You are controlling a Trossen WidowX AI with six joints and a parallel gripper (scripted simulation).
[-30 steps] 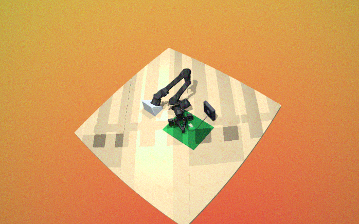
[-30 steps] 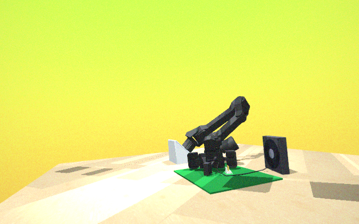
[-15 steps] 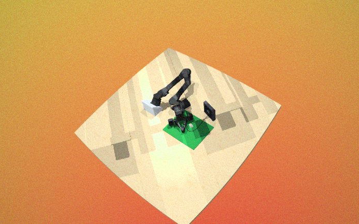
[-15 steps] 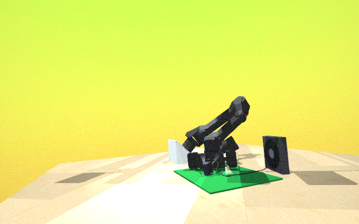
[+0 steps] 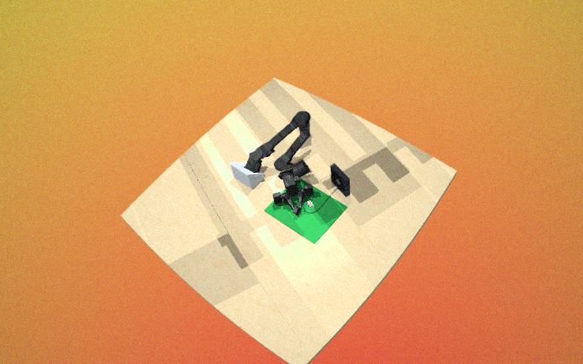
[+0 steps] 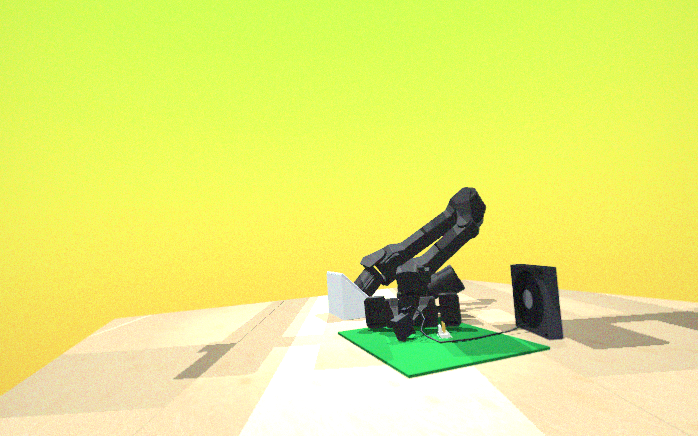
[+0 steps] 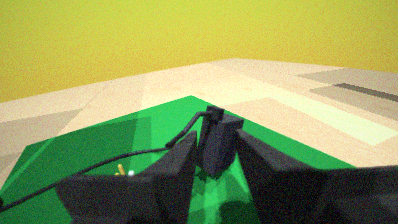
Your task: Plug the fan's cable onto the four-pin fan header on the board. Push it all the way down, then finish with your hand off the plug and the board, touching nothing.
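The dark fan plug is 1 cm below my gripper tip. The rest, counted from my gripper tip: green board 5 cm below, 4 cm to the left, 2 cm ahead; then black fan 21 cm to the left, 10 cm ahead, 2 cm above; then white four-pin header 7 cm to the left, 3 cm below, 2 cm ahead.
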